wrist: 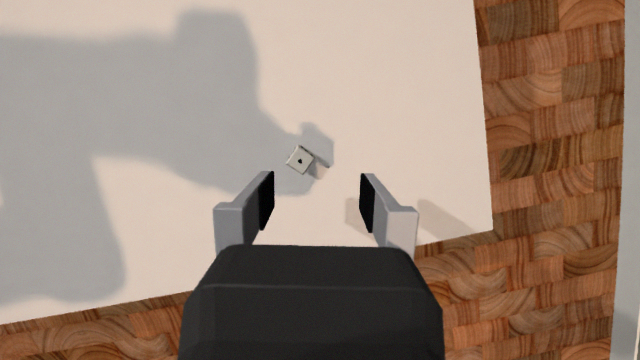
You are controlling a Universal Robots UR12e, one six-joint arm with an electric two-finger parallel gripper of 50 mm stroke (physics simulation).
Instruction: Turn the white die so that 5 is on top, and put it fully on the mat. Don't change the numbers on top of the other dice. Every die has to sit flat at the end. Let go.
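Frame: origin at the arm's base, x ahead, y left, z up, level; centimetres.
Seen in the pictures: gripper, fingertip midpoint: [317, 190].
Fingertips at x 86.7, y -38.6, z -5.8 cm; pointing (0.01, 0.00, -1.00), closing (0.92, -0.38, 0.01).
Note:
A point is followed by its place in that frame.
A small white die [300, 160] {x 85.9, y -37.2, z -10.5 cm} lies on a large pale sheet, a little above and left of the view's middle. Its top face shows one dark pip. A thin strip of a side face shows at its upper left; the pips there are too small to read. My gripper [317, 190] {x 86.7, y -38.6, z -5.8 cm} is open, with its two fingers wide apart and nothing between them. The die shows just beyond the fingertips, nearer the left finger, and the fingers hang above the sheet. I cannot tell whether the pale sheet is the mat. Other dice do not show in this view.
The pale sheet [400, 75] has its right edge and its lower edge in view, meeting in a corner at the lower right. A wooden block-pattern surface [540, 210] lies beyond these edges. A grey strip [631, 150] runs along the far right. Shadows of the arm fall across the left.

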